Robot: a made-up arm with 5 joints.
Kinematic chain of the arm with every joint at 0, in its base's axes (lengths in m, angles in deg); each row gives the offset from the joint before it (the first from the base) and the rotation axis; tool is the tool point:
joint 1: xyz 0 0 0.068 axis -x
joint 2: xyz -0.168 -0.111 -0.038 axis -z
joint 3: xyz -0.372 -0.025 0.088 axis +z
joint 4: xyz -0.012 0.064 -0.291 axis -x
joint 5: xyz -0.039 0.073 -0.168 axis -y
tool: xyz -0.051 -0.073 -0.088
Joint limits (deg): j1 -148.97..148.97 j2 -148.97..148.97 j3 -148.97..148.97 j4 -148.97..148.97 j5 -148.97..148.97
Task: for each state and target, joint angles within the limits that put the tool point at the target. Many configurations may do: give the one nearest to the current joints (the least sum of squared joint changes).
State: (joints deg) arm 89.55 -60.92 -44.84 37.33 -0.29
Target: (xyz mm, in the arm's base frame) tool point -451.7 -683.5 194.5
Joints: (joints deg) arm 50.09 -54.01 -43.20 37.47 -1.48
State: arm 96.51 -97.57 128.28 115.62 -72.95
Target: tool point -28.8 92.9 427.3
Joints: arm 128.27 -95.34 125.05 127.62 -70.27
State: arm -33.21 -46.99 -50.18 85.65 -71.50
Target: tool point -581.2 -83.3 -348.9
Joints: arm -44.37 -40.47 -68.97 90.61 -90.67
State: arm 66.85 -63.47 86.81 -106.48 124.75
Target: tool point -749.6 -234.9 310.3
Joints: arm 78.98 -22.45 80.46 -107.64 109.12
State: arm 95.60 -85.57 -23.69 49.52 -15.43
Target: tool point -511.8 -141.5 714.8
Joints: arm 113.22 -46.75 -37.22 51.91 -19.76
